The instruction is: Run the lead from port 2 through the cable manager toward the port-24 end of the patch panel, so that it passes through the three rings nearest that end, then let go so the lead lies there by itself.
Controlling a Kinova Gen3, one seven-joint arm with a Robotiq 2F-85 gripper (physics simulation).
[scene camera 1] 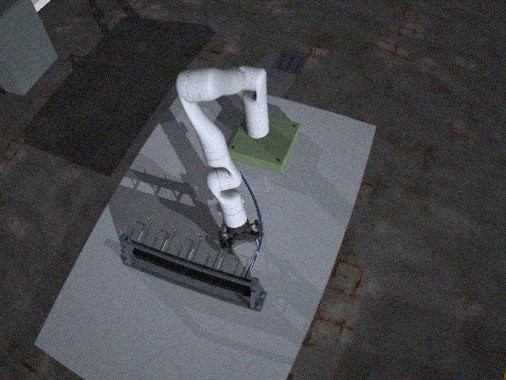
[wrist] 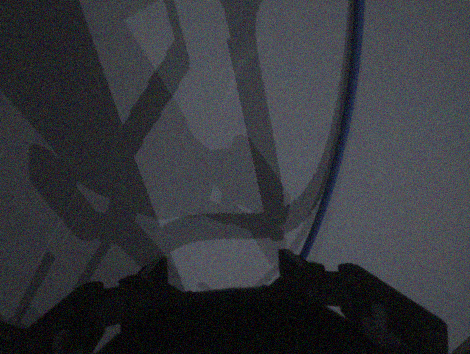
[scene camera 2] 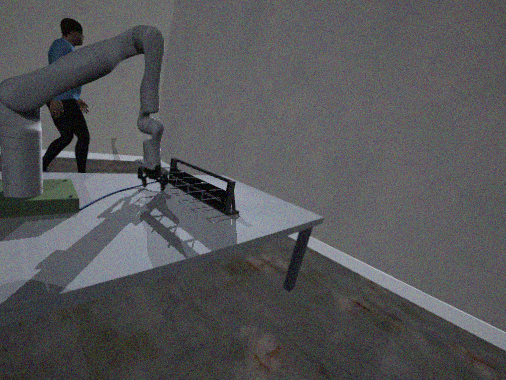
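The black patch panel (scene camera 1: 191,269) (scene camera 2: 230,196) stands across the grey table (scene camera 1: 327,188) (scene camera 2: 274,215). The thin rings of its cable manager (scene camera 1: 199,242) (scene camera 2: 193,187) stick out behind it. The blue lead (scene camera 1: 257,205) (scene camera 2: 108,194) (wrist: 346,123) curves from beside the arm's base down to the panel's right end. My gripper (scene camera 1: 241,238) (scene camera 2: 151,178) (wrist: 224,266) is open and empty, low over the table just behind that end. In the wrist view the lead runs past the outer side of the right finger, not between the fingers. I cannot tell whether the lead passes through any ring.
The arm stands on a green base block (scene camera 1: 266,145) (scene camera 2: 68,196) at the back of the table. A person (scene camera 2: 72,94) walks on the floor beyond the table's far side. Strong shadows of the arm and rings fall across the table.
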